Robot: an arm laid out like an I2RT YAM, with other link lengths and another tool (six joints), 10 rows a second.
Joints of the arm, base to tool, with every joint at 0 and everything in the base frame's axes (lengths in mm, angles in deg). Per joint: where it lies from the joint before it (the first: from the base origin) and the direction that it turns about. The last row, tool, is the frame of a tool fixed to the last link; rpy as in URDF.
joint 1: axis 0 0 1 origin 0 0 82.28
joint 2: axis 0 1 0 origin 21.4 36.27 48.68
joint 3: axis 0 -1 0 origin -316.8 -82.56 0
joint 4: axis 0 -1 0 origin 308.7 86.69 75.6
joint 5: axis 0 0 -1 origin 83.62 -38.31 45.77
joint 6: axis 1 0 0 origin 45.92 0 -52.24
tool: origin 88 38 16 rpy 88.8 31.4 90
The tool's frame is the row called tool.
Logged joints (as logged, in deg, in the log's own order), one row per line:
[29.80, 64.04, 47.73, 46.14, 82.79, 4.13]
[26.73, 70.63, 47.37, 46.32, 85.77, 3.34]
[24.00, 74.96, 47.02, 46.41, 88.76, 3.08]
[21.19, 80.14, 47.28, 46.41, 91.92, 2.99]
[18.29, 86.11, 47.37, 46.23, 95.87, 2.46]
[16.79, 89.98, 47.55, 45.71, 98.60, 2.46]
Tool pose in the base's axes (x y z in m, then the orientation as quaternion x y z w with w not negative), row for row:
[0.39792, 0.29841, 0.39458, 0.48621, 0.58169, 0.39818, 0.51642]
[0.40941, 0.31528, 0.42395, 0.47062, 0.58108, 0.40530, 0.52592]
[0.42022, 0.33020, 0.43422, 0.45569, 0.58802, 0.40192, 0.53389]
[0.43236, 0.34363, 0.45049, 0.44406, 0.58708, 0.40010, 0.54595]
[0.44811, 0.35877, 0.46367, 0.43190, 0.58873, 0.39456, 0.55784]
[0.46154, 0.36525, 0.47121, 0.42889, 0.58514, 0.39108, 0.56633]
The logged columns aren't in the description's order. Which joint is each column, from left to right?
Columns, left to right: joint 6, joint 3, joint 5, joint 1, joint 2, joint 4.
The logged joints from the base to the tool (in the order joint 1, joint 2, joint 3, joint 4, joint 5, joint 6), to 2 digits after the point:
[46.14, 82.79, 64.04, 4.13, 47.73, 29.80]
[46.32, 85.77, 70.63, 3.34, 47.37, 26.73]
[46.41, 88.76, 74.96, 3.08, 47.02, 24.00]
[46.41, 91.92, 80.14, 2.99, 47.28, 21.19]
[46.23, 95.87, 86.11, 2.46, 47.37, 18.29]
[45.71, 98.60, 89.98, 2.46, 47.55, 16.79]

